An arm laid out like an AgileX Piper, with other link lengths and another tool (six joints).
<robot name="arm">
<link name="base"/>
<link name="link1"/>
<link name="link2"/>
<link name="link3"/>
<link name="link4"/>
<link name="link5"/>
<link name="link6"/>
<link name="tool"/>
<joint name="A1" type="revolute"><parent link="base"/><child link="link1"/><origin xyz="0 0 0.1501"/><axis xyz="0 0 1"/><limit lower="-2.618" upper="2.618"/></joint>
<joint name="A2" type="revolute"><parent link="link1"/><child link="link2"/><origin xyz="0 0 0"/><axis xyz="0 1 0"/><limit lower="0" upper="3.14"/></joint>
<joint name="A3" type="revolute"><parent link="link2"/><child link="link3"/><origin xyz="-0.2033 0 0.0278"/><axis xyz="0 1 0"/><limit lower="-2.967" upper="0"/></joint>
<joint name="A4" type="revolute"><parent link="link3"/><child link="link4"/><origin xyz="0.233 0 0.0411"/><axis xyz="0.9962 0 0.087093"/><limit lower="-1.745" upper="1.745"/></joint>
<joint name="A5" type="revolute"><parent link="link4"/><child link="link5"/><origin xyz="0 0 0"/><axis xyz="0 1 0"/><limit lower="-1.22" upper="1.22"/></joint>
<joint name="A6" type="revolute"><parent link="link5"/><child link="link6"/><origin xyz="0.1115 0 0.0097"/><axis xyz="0.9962 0 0.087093"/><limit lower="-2.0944" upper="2.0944"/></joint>
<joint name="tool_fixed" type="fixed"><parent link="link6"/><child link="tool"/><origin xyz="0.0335 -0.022 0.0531" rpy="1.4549 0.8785 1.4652"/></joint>
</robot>
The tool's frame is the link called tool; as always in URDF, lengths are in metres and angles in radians.
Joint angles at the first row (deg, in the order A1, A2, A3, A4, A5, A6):
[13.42, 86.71, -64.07, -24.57, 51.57, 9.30]
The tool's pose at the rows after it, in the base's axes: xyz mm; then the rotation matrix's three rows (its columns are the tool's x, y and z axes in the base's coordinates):
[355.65 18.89 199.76], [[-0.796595 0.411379 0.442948], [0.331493 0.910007 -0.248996], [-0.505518 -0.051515 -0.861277]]
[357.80 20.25 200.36], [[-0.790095 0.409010 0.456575], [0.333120 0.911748 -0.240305], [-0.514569 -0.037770 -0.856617]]
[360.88 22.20 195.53], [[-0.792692 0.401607 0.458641], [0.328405 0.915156 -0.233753], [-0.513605 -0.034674 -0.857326]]
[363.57 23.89 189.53], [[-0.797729 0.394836 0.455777], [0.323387 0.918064 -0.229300], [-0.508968 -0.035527 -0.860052]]
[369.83 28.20 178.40], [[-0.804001 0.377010 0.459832], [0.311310 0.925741 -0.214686], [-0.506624 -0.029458 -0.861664]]
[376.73 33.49 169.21], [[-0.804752 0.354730 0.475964], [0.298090 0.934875 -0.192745], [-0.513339 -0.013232 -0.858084]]
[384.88 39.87 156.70], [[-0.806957 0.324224 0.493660], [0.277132 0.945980 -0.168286], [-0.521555 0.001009 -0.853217]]
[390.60 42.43 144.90], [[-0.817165 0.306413 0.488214], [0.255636 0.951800 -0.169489], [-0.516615 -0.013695 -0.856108]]
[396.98 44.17 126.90], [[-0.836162 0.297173 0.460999], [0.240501 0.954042 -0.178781], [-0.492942 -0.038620 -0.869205]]
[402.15 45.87 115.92], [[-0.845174 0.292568 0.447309], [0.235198 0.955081 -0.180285], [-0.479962 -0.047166 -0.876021]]
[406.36 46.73 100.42], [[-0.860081 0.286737 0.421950], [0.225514 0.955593 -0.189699], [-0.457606 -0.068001 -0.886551]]
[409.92 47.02 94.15], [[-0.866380 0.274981 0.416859], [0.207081 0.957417 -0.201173], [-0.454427 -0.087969 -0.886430]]
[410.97 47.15 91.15], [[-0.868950 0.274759 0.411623], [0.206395 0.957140 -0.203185], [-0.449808 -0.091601 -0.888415]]
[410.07 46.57 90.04], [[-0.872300 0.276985 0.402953], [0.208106 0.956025 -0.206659], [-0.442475 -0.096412 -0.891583]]
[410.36 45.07 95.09], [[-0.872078 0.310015 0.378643], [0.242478 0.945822 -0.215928], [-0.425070 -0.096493 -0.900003]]
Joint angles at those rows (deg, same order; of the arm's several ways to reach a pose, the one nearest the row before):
[13.43, 86.71, -64.07, -24.99, 51.04, 9.42]
[13.42, 86.90, -64.07, -24.99, 49.90, 9.73]
[13.42, 87.98, -64.07, -24.99, 48.65, 9.77]
[13.42, 89.20, -64.07, -24.99, 47.62, 9.77]
[13.43, 91.63, -64.08, -25.04, 44.85, 9.77]
[13.42, 93.90, -64.07, -25.13, 41.37, 9.77]
[13.43, 96.93, -64.13, -25.61, 37.07, 9.77]
[13.43, 99.84, -64.93, -26.60, 35.53, 9.77]
[13.43, 104.11, -66.73, -27.23, 35.07, 9.77]
[13.42, 107.05, -68.31, -27.35, 34.63, 9.77]
[13.43, 110.59, -69.98, -27.75, 34.59, 9.77]
[13.43, 112.45, -71.14, -28.89, 34.59, 9.77]
[13.42, 113.22, -71.62, -28.91, 34.67, 9.77]
[13.43, 113.29, -71.68, -28.65, 35.20, 9.57]
[13.62, 113.15, -73.50, -26.86, 38.50, 9.58]

